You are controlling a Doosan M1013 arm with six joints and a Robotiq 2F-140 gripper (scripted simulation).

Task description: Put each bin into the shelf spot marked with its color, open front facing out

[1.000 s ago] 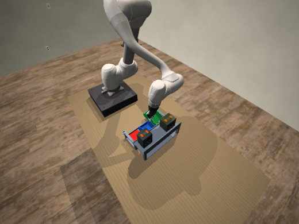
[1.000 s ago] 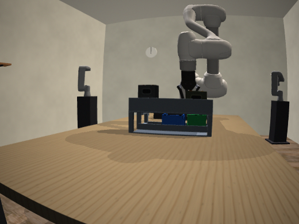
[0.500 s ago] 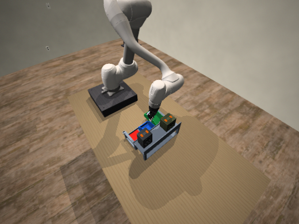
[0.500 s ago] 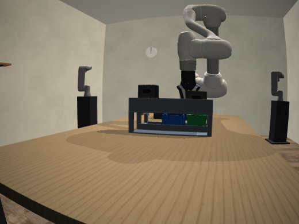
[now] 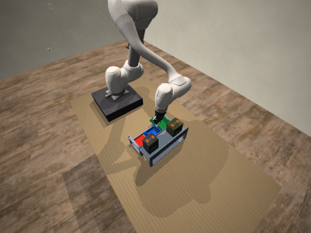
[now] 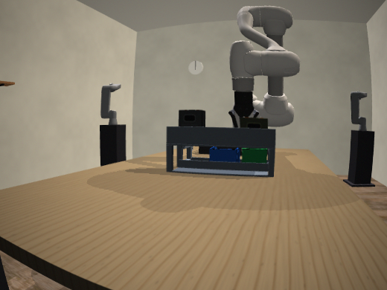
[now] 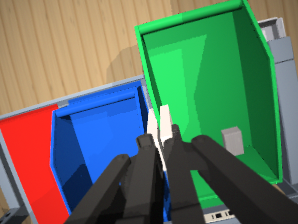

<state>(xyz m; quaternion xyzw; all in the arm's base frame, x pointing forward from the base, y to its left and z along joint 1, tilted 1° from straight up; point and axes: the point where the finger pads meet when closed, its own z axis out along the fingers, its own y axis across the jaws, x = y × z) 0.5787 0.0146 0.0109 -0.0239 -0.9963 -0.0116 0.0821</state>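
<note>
My hand is 5 cm to the right of the green bin, 4 cm above it and 1 cm past it. From my hand the other things lie so: blue bin (7 cm to the right, 5 cm below, 4 cm ahead); olive box (14 cm ahead, 5 cm above, 4 cm to the left); black box (19 cm to the right, 13 cm ahead, 7 cm above).
</note>
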